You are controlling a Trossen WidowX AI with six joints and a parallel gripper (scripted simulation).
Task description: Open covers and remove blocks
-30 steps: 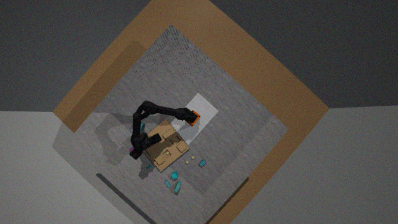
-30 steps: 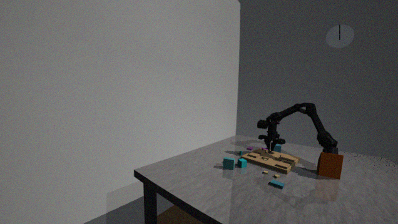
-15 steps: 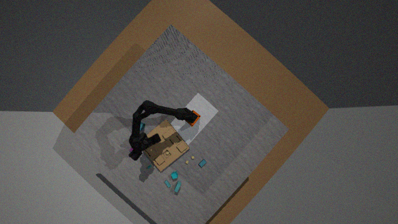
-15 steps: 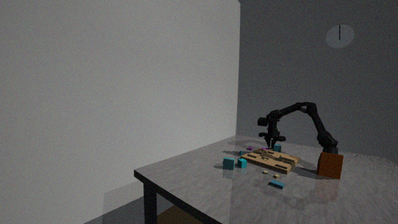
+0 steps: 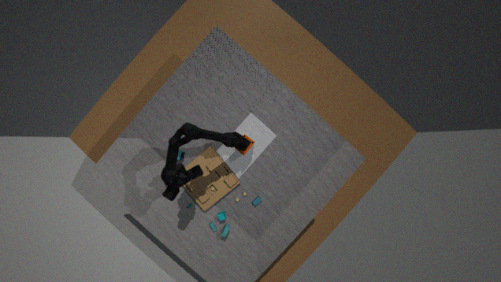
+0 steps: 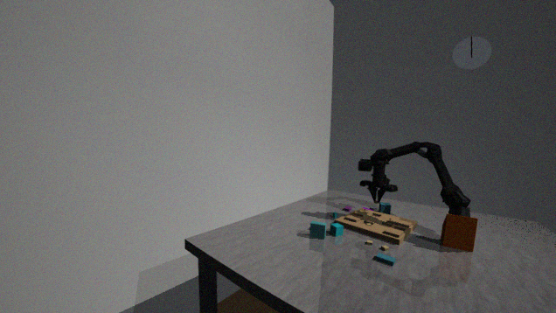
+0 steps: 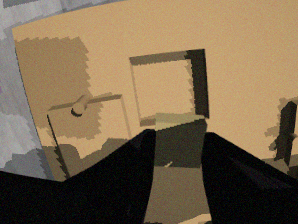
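The tan puzzle board is 110 mm to the left of my gripper tip, 70 mm below it and 10 mm behind it. The rest, counted from my gripper tip: flat teal block (430 mm to the left, 90 mm below, 80 mm behind).
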